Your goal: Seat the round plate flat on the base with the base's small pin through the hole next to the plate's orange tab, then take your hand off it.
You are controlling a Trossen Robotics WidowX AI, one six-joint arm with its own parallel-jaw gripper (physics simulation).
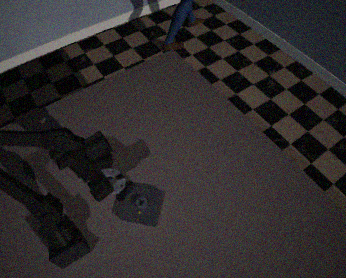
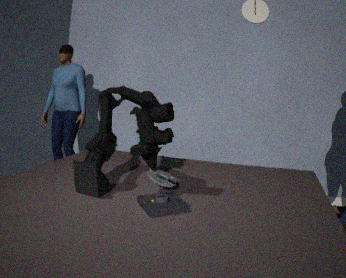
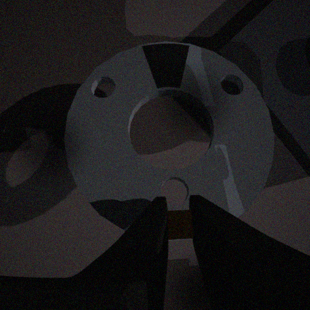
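Pixels of known places: gripper, between the fingertips: (image 1: 101,182) (image 2: 153,169); arm's base, origin of its link: (image 1: 63,243) (image 2: 90,169).
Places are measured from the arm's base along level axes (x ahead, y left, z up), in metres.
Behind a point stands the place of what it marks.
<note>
The round grey plate (image 1: 119,185) {y 0.115, x 0.229, z -0.033 m} (image 2: 163,179) {y 0.123, x 0.225, z -0.031 m} (image 3: 95,155) is held in the air, tilted, behind and above the base's near-arm edge. It has a large centre hole and smaller round holes. Its orange tab (image 2: 151,170) {y 0.135, x 0.171, z -0.006 m} (image 3: 179,225) sits between the fingers, next to one small hole. My gripper (image 2: 152,168) {y 0.141, x 0.178, z -0.003 m} (image 3: 177,205) is shut on this tab. The dark square base (image 1: 150,215) {y -0.022, x 0.277, z -0.062 m} (image 2: 172,207) {y -0.004, x 0.321, z -0.063 m} (image 3: 285,22) lies on the table, with a raised round hub (image 1: 141,201) {y 0.032, x 0.271, z -0.048 m} (image 2: 161,199) {y 0.010, x 0.277, z -0.051 m} and a small yellow mark (image 1: 139,212) {y 0.003, x 0.249, z -0.057 m} (image 2: 153,200) {y 0.004, x 0.253, z -0.057 m} beside it. The pin's shape is too small to tell.
The table top (image 1: 225,215) {y -0.140, x 0.504, z -0.086 m} (image 2: 250,225) {y 0.016, x 0.556, z -0.086 m} carries the arm's mount (image 1: 70,250) {y -0.035, x 0.015, z 0.018 m} (image 2: 90,177) {y -0.034, x 0.031, z -0.016 m}, left of the base. Arm shadows fall around the plate. A person in blue (image 2: 68,92) stands beyond the table, and a person's legs (image 1: 179,22) show past its far corner.
</note>
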